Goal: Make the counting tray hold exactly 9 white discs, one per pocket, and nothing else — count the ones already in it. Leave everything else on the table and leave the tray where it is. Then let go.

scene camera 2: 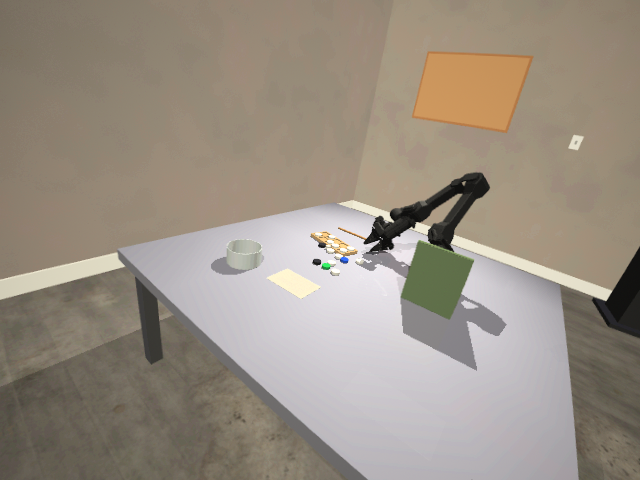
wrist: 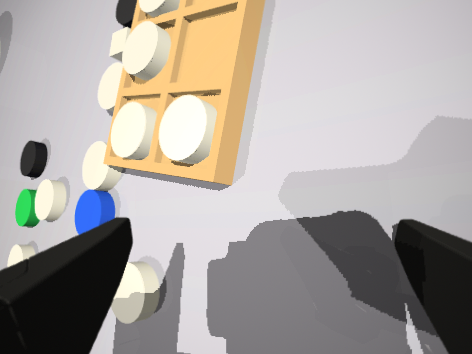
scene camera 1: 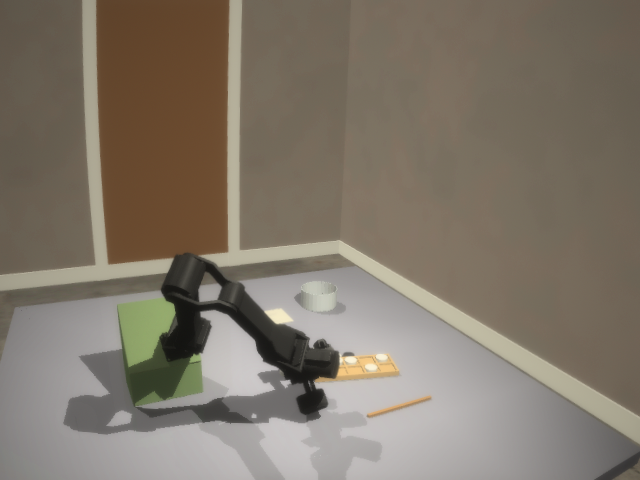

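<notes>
The orange counting tray [scene camera 1: 356, 376] [scene camera 2: 339, 241] [wrist: 233, 120] has white discs in several pockets. In the wrist view, the end row holds two white discs [wrist: 132, 131] [wrist: 186, 128]. In the row beyond, the left pocket holds a white disc [wrist: 145, 51] and the right pocket is empty. The arm hides part of the tray in scene camera 1. My gripper [scene camera 1: 311, 400] [scene camera 2: 368, 247] [wrist: 263, 231] is open and empty, above the table off the tray's end. A loose white disc [wrist: 136, 292] [scene camera 2: 360, 261] lies partly behind the left finger in the wrist view.
Beside the tray lie a blue disc [scene camera 2: 344, 259] [wrist: 95, 211], a green disc [scene camera 2: 326, 266] [wrist: 26, 207], black discs [wrist: 33, 159] [wrist: 125, 11], more white discs and a white square piece [wrist: 118, 43]. A stick [scene camera 1: 399, 406], bowl [scene camera 1: 318, 297], cream card [scene camera 2: 293, 283] and green block [scene camera 1: 147, 335] also show.
</notes>
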